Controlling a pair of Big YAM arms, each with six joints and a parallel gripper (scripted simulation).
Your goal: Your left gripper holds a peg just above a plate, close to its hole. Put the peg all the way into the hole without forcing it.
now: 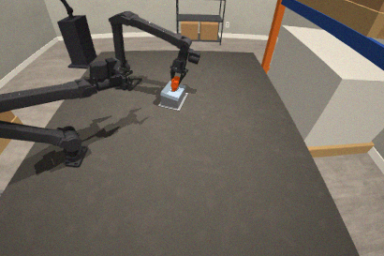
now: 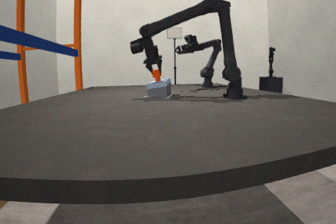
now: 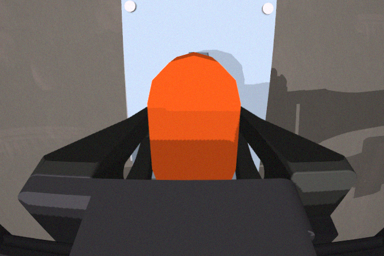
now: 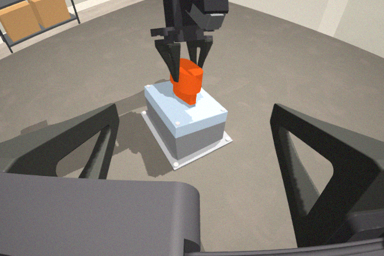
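Note:
Now: left hand 7 cm above the light-blue plate, 1 cm to the left of it and 1 cm past it. From my left hand the other things lie so: orange peg 2 cm below.

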